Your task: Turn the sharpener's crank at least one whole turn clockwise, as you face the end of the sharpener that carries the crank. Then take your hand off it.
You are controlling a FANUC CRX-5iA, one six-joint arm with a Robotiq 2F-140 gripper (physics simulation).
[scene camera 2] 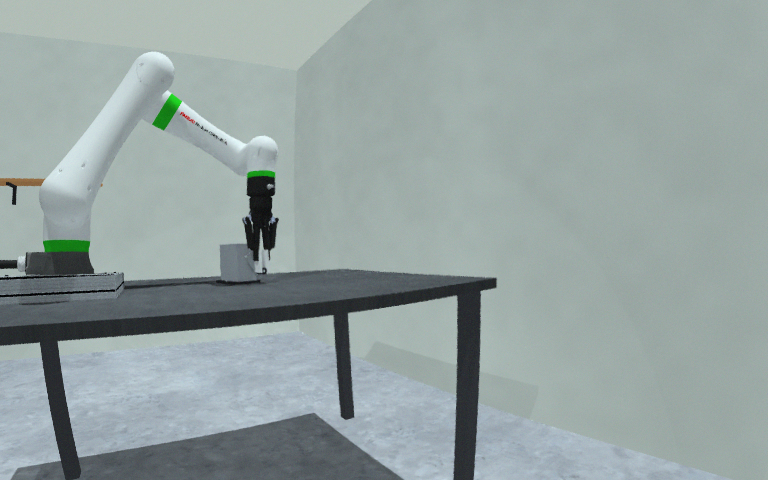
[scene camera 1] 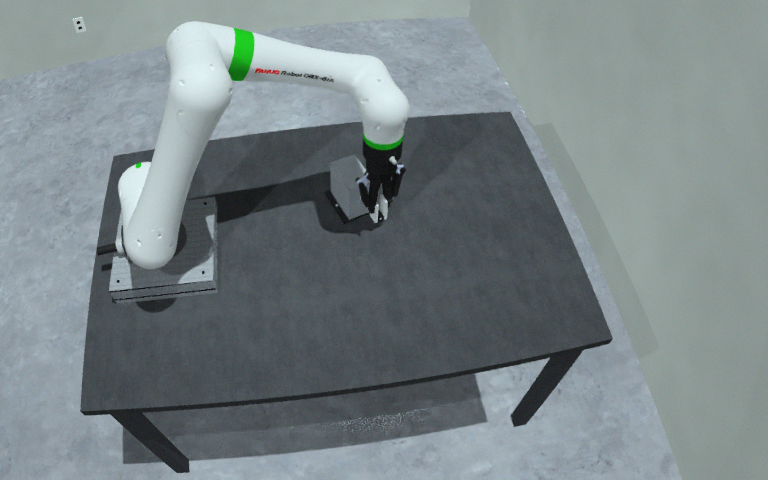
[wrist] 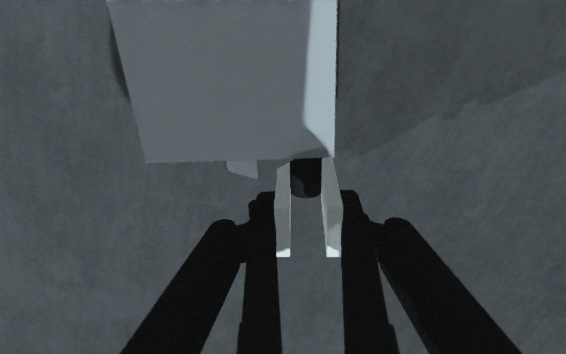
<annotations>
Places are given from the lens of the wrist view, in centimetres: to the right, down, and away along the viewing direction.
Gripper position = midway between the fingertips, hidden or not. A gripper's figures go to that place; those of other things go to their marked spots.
gripper (wrist: pixel 305 176): 2, 0, 23
black crank handle (wrist: pixel 305 173): 2, 0, 21
</annotations>
